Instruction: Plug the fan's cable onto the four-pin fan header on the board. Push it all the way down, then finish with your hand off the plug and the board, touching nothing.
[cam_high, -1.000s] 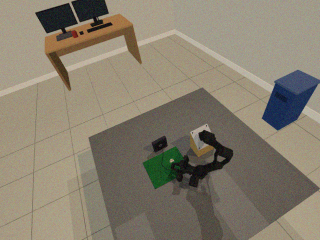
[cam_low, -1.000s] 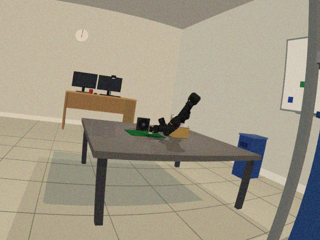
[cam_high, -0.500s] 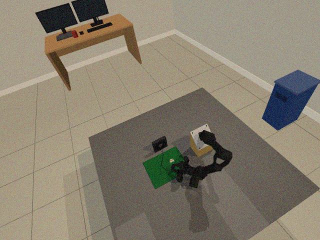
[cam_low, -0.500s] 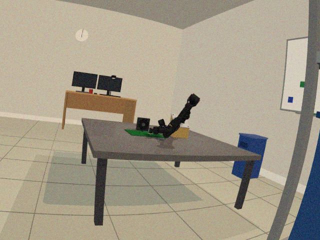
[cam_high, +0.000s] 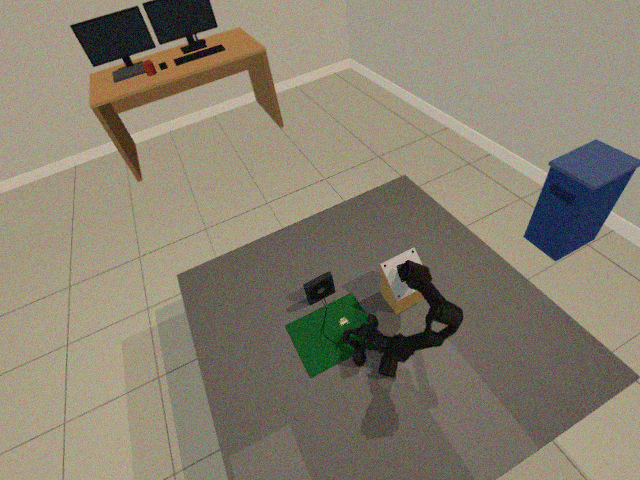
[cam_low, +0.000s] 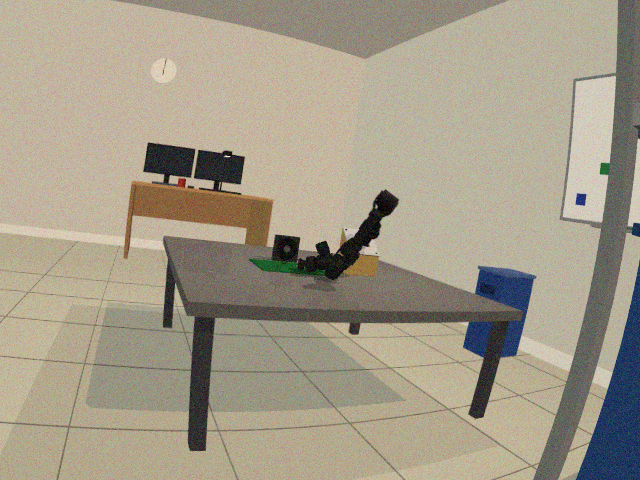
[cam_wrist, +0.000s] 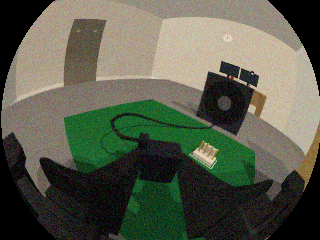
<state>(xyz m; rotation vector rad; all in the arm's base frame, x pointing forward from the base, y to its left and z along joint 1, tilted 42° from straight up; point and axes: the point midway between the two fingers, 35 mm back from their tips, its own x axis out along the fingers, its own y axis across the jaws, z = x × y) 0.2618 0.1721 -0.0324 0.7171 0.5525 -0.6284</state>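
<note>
The dark fan plug lies 1 cm below my gripper tip. The rest, counted from my gripper tip: black fan (1 cm ahead, 22 cm to the right, 2 cm above); then green board (3 cm ahead, 5 cm to the right, 5 cm below); then white four-pin fan header (2 cm behind, 7 cm to the right, 3 cm below).
</note>
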